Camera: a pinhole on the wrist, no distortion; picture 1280 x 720 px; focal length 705.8 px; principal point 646.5 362.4 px. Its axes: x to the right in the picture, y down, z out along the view. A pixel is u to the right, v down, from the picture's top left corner.
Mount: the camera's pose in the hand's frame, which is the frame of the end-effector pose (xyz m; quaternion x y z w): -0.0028 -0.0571 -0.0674 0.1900 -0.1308 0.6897 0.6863
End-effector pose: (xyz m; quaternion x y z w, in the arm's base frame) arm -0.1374 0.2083 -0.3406 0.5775 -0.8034 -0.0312 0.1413
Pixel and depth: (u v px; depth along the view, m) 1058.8 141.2 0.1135
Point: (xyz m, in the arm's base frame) -0.1228 0.1457 -0.4003
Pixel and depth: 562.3 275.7 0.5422
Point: 0.0546 -0.0524 -0.7625
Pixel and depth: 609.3 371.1 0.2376
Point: -0.0189 0.1223 -0.5087
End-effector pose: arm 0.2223 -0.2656 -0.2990 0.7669 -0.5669 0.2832 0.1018
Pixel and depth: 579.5 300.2 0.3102
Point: 0.4979 -0.3248 -0.3948
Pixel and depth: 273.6 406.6 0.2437
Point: 0.5126 -0.2166 -0.3302
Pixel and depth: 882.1 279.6 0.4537
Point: 0.4792 -0.4893 -0.5578
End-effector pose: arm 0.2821 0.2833 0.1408 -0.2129 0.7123 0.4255 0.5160
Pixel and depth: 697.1 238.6 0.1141
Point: 0.3663 0.2626 0.0740
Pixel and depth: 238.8 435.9 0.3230
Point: 0.6382 0.1972 -0.0050
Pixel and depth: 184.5 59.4 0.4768
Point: 0.7092 0.1872 -0.3067
